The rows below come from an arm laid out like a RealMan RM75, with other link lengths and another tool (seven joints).
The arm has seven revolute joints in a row. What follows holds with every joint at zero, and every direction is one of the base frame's.
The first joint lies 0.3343 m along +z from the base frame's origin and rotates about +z.
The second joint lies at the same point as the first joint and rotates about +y.
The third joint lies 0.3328 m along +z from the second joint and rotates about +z.
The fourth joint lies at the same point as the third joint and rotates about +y.
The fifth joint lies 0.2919 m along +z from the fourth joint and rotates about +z.
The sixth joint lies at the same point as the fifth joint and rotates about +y.
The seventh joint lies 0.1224 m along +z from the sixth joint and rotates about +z.
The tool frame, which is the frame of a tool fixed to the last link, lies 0.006 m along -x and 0.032 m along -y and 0.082 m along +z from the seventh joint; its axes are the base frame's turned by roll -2.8, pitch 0 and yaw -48.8 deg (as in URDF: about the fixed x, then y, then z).
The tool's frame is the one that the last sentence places.
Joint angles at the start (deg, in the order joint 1, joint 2, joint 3, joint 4, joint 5, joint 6, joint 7):
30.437 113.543 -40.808 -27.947 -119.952 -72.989 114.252
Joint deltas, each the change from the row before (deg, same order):
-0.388 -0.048 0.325 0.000 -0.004 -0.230 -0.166
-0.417 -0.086 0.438 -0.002 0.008 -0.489 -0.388
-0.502 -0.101 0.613 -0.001 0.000 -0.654 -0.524
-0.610 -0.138 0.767 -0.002 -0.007 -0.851 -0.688
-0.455 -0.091 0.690 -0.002 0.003 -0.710 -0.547
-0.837 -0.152 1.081 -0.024 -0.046 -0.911 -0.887
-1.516 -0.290 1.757 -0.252 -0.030 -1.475 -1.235
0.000 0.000 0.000 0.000 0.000 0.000 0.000
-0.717 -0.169 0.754 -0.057 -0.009 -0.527 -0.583
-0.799 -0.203 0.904 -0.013 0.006 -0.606 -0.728
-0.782 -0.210 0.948 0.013 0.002 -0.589 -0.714
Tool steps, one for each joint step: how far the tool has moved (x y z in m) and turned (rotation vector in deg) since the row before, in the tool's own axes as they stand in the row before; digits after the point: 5 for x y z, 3 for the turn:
0.00343 0.00108 -0.00271 0.150 -0.107 0.307
0.00315 0.00136 -0.00329 0.038 -0.249 0.139
0.00362 0.00170 -0.00412 0.048 -0.368 0.142
0.00421 0.00209 -0.00522 0.045 -0.472 0.110
0.00286 0.00162 -0.00405 0.057 -0.467 0.095
0.00595 0.00237 -0.00731 0.321 -0.549 0.186
0.01007 0.00335 -0.01396 0.786 -0.831 0.415
0.00000 0.00000 0.00000 0.000 0.000 0.000
0.00515 0.00127 -0.00683 0.473 -0.257 0.192
0.00569 0.00144 -0.00783 0.564 -0.332 0.185
0.00555 0.00132 -0.00794 0.610 -0.343 0.204

